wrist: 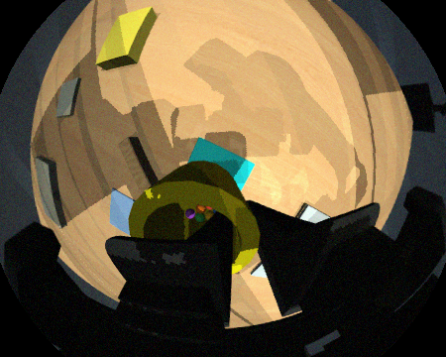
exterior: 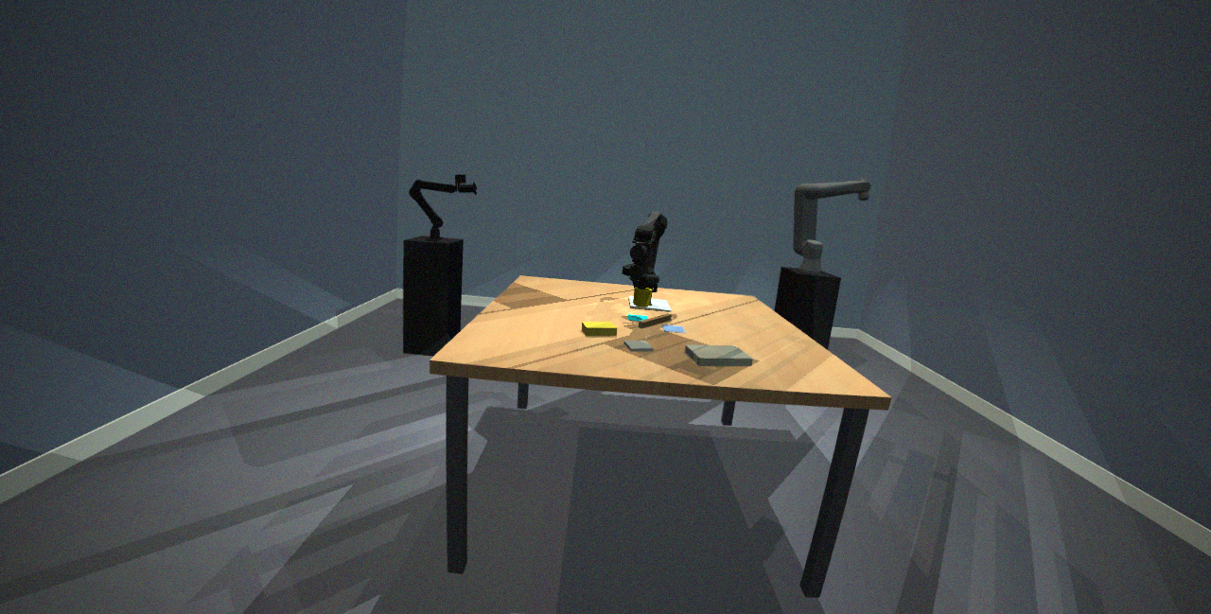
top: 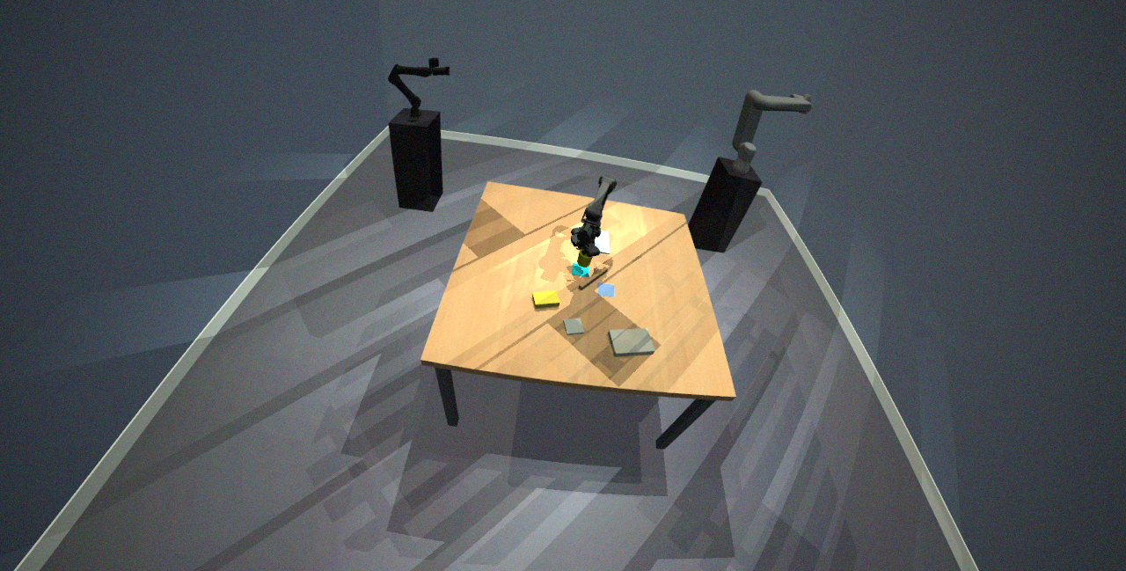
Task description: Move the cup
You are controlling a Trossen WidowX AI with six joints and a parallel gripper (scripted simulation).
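The cyan pad is 10 cm below my gripper tip, 2 cm ahead of it and 1 cm to the left of it. Round my gripper tip: grey-blue pad: 14 cm to the left, 13 cm ahead, 10 cm below; small grey tile: 37 cm ahead, 8 cm below, 2 cm to the right; yellow cup: 2 cm ahead, 1 cm to the left.
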